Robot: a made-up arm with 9 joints.
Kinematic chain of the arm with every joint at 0, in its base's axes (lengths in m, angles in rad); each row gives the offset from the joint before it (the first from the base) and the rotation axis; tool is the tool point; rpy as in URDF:
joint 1: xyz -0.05 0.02 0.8 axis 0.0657 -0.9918 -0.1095
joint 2: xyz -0.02 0.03 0 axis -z
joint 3: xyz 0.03 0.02 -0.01 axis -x
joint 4: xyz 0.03 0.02 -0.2 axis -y
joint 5: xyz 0 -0.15 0.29 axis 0.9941 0.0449 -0.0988
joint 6: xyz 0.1 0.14 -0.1 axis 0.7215 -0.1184 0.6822
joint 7: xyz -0.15 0.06 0 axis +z
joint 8: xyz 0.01 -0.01 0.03 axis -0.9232 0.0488 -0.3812
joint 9: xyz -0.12 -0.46 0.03 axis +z
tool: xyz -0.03 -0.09 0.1 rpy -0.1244 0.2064 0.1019
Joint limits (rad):
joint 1: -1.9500..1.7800
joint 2: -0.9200..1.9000
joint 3: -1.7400..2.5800
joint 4: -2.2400..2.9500
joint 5: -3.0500..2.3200
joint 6: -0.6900..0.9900
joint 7: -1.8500..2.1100
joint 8: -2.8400..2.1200
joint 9: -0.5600..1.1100
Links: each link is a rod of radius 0.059 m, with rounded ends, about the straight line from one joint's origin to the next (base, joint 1, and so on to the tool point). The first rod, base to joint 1, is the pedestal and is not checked.
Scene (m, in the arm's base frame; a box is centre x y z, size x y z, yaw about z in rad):
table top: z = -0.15
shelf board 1: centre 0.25 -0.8 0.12 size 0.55 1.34 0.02 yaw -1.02
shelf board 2: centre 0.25 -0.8 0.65 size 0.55 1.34 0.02 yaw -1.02
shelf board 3: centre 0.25 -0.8 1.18 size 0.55 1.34 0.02 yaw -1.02
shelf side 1: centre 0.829 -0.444 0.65 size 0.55 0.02 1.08 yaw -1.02
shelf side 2: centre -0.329 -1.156 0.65 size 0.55 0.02 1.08 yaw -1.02
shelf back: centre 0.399 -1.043 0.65 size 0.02 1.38 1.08 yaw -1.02
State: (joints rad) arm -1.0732 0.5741 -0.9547 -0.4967 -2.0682 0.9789 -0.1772 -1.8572 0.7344
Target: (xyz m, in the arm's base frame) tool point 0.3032 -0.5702 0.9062
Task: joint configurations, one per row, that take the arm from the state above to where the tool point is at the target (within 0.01 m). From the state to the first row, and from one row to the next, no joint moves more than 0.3 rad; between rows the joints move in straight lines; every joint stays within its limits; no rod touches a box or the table.
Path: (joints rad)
1: -1.0893 0.8205 -1.0092 -0.3120 -2.0862 0.8769 -0.1786 -1.6193 0.6767
2: -1.1053 1.0669 -1.0637 -0.1272 -2.1042 0.7749 -0.1799 -1.3815 0.6191
3: -1.1112 0.7725 -0.7970 -0.1159 -2.3198 0.5819 -0.2497 -1.2707 0.7256
4: -1.1171 0.4781 -0.5303 -0.1045 -2.5355 0.3888 -0.3194 -1.1600 0.8320

